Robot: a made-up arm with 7 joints. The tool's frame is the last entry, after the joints.
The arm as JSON. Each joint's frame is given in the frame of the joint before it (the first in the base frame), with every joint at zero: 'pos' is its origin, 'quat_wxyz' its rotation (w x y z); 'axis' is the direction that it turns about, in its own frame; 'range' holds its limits. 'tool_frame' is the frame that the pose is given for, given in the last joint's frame.
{
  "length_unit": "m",
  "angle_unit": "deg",
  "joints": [
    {
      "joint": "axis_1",
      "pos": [
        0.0,
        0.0,
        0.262
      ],
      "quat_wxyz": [
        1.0,
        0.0,
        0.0,
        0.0
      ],
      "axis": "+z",
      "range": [
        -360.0,
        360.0
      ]
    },
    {
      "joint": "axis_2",
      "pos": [
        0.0,
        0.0,
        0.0
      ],
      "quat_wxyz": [
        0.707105,
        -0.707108,
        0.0,
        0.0
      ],
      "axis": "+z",
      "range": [
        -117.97,
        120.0
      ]
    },
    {
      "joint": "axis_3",
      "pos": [
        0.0,
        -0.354,
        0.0
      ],
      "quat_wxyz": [
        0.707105,
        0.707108,
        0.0,
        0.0
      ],
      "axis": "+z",
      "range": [
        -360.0,
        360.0
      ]
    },
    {
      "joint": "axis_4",
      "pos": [
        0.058,
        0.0,
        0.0
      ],
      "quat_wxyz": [
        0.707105,
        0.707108,
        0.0,
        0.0
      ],
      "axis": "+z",
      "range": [
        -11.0,
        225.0
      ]
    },
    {
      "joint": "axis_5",
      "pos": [
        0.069,
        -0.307,
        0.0
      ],
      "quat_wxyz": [
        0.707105,
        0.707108,
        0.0,
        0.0
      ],
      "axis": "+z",
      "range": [
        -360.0,
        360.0
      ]
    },
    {
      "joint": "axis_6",
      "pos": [
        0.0,
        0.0,
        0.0
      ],
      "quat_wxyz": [
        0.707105,
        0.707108,
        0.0,
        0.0
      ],
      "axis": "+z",
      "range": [
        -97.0,
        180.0
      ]
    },
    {
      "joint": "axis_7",
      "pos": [
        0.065,
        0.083,
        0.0
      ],
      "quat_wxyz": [
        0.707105,
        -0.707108,
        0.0,
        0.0
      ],
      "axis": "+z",
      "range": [
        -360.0,
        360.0
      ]
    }
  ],
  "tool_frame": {
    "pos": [
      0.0,
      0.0,
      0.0
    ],
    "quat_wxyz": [
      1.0,
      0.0,
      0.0,
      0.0
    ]
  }
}
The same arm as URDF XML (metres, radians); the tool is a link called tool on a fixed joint. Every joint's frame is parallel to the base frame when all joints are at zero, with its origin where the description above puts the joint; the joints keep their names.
<robot name="arm">
<joint name="axis_1" type="revolute"><parent link="base_link"/><child link="link1"/><origin xyz="0 0 0.262" rpy="0 0 0"/><axis xyz="0 0 1"/><limit lower="-6.2832" upper="6.2832"/></joint>
<joint name="axis_2" type="revolute"><parent link="link1"/><child link="link2"/><origin xyz="0 0 0" rpy="0 0 0"/><axis xyz="0 1 0"/><limit lower="-2.059" upper="2.0944"/></joint>
<joint name="axis_3" type="revolute"><parent link="link2"/><child link="link3"/><origin xyz="0 0 0.354" rpy="0 0 0"/><axis xyz="0 0 1"/><limit lower="-6.2832" upper="6.2832"/></joint>
<joint name="axis_4" type="revolute"><parent link="link3"/><child link="link4"/><origin xyz="0.058 0 0" rpy="0 0 0"/><axis xyz="0 -1 0"/><limit lower="-0.192" upper="3.927"/></joint>
<joint name="axis_5" type="revolute"><parent link="link4"/><child link="link5"/><origin xyz="0.069 0 -0.307" rpy="0 0 0"/><axis xyz="0 0 -1"/><limit lower="-6.2832" upper="6.2832"/></joint>
<joint name="axis_6" type="revolute"><parent link="link5"/><child link="link6"/><origin xyz="0 0 0" rpy="0 0 0"/><axis xyz="0 1 0"/><limit lower="-1.693" upper="3.1416"/></joint>
<joint name="axis_7" type="revolute"><parent link="link6"/><child link="link7"/><origin xyz="0.065 0 -0.083" rpy="0 0 0"/><axis xyz="0 0 -1"/><limit lower="-6.2832" upper="6.2832"/></joint>
<joint name="tool_fixed" type="fixed"><parent link="link7"/><child link="tool"/><origin xyz="0 0 0" rpy="-3.1416 0 0"/></joint>
<link name="base_link"/>
<link name="link1"/>
<link name="link2"/>
<link name="link3"/>
<link name="link4"/>
<link name="link5"/>
<link name="link6"/>
<link name="link7"/>
<link name="tool"/>
</robot>

